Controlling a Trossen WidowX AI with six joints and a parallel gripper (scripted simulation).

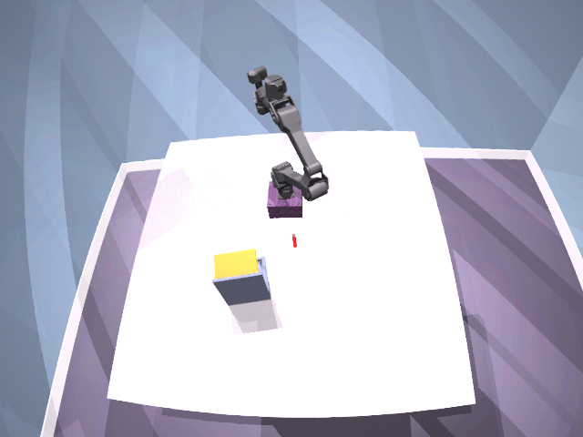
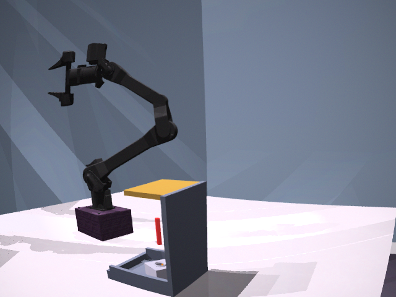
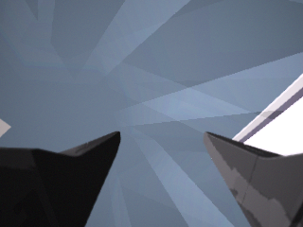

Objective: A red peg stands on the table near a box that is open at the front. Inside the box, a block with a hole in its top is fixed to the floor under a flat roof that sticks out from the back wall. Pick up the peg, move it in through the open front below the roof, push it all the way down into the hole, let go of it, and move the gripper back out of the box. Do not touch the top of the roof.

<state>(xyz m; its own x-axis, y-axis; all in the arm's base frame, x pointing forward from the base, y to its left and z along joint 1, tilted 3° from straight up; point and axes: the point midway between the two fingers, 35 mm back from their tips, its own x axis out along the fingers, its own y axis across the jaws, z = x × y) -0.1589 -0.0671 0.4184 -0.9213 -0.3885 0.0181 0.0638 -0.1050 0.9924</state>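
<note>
The red peg lies 460 mm below my gripper tip, 410 mm ahead of it and 70 mm to the left of it. Round my gripper tip: grey box wall (610 mm ahead, 390 mm below, 130 mm to the right); then yellow roof (560 mm ahead, 290 mm below, 130 mm to the right).
</note>
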